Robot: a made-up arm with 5 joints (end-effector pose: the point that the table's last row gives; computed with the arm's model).
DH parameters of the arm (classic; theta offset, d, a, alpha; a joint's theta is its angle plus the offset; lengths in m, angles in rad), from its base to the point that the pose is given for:
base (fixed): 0 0 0 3.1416
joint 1: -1.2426 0 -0.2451 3.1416
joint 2: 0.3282 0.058 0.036 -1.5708
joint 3: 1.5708 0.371 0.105 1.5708
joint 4: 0.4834 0 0.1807 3.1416
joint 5: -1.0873 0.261 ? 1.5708
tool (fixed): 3.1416 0.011 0 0
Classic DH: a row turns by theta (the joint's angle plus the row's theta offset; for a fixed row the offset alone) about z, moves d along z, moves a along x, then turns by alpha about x.
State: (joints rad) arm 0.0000 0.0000 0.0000 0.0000 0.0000
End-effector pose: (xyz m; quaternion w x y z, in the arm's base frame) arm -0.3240 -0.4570 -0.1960 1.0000 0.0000 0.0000 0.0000
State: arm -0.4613 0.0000 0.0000 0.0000 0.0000
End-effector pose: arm -0.0867 -0.5535 -0.1960 0.9735 0.0000 0.0000 0.2286
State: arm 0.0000 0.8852 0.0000 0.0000 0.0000
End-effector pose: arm -0.0600 -0.5641 -0.1960 0.9036 0.0000 0.0000 0.4283
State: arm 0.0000 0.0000 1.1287 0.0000 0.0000
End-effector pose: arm -0.3240 -0.5372 0.1852 0.8449 -0.5349 0.0000 0.0000
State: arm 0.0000 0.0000 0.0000 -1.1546 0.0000
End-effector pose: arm -0.2628 -0.4570 0.0080 0.8379 0.0000 -0.5458 0.0000
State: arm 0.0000 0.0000 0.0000 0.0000 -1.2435
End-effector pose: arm -0.4560 -0.4570 -0.4023 0.8129 0.0000 0.5824 0.0000
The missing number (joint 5, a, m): -0.21
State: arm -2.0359 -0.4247 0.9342 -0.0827 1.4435
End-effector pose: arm 0.4289 -0.4025 0.2316 0.2225 0.2197 -0.6622 0.6810
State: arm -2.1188 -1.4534 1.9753 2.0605 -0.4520
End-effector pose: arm -0.2968 -0.2938 0.3326 0.4203 -0.4151 0.4106 -0.6946
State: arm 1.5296 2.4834 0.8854 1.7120 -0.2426
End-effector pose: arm -0.3436 -0.5721 0.1346 0.6120 -0.5567 0.5555 -0.0835
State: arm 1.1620 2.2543 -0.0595 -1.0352 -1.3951
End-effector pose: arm -0.0969 -0.1816 -0.2795 0.8376 -0.0679 0.1680 0.5153
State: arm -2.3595 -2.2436 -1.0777 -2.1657 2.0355
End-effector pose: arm -0.0808 0.2283 -0.3013 0.4074 0.2160 0.7544 0.4672
